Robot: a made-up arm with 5 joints. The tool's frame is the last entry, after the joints.
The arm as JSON. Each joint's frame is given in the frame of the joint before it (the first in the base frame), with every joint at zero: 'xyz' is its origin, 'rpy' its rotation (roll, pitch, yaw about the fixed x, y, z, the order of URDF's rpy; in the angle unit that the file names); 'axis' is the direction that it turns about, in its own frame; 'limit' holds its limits. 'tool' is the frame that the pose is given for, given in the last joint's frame.
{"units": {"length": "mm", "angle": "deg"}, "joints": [
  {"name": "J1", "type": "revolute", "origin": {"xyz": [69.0, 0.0, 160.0], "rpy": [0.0, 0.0, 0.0]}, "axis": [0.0, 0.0, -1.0], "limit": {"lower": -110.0, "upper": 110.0}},
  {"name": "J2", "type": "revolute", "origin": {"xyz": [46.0, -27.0, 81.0], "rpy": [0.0, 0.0, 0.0]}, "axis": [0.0, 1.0, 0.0], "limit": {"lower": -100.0, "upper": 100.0}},
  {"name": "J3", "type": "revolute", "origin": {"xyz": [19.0, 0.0, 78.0], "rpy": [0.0, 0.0, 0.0]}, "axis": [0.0, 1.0, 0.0], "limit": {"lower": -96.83, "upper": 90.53}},
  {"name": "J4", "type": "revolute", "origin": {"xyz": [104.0, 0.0, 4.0], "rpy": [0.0, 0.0, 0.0]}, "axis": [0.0, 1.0, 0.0], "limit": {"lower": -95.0, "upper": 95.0}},
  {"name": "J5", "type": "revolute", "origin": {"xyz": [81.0, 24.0, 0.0], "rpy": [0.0, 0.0, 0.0]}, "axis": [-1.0, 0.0, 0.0], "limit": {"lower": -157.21, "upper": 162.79}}
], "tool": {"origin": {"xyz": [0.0, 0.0, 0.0], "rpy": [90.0, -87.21, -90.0]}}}
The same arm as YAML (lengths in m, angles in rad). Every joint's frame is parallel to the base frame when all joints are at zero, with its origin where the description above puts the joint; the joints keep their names.
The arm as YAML. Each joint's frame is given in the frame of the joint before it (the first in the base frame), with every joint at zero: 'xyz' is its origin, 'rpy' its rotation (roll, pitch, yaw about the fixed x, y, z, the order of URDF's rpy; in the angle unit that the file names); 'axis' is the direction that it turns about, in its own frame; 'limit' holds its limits. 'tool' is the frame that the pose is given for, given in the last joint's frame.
units:
  length: m
  angle: rad
joints:
  - name: J1
    type: revolute
    origin:
      xyz: [0.069, 0.0, 0.16]
      rpy: [0.0, 0.0, 0.0]
    axis: [0.0, 0.0, -1.0]
    limit:
      lower: -1.9199
      upper: 1.9199
  - name: J2
    type: revolute
    origin:
      xyz: [0.046, -0.027, 0.081]
      rpy: [0.0, 0.0, 0.0]
    axis: [0.0, 1.0, 0.0]
    limit:
      lower: -1.7453
      upper: 1.7453
  - name: J3
    type: revolute
    origin:
      xyz: [0.019, 0.0, 0.078]
      rpy: [0.0, 0.0, 0.0]
    axis: [0.0, 1.0, 0.0]
    limit:
      lower: -1.69
      upper: 1.58
  - name: J4
    type: revolute
    origin:
      xyz: [0.104, 0.0, 0.004]
      rpy: [0.0, 0.0, 0.0]
    axis: [0.0, 1.0, 0.0]
    limit:
      lower: -1.6581
      upper: 1.6581
  - name: J5
    type: revolute
    origin:
      xyz: [0.081, 0.024, 0.0]
      rpy: [0.0, 0.0, 0.0]
    axis: [-1.0, 0.0, 0.0]
    limit:
      lower: -2.7438
      upper: 2.8412
tool:
  origin:
    xyz: [0.0, 0.0, 0.0]
    rpy: [1.5708, -1.5221, -1.5708]

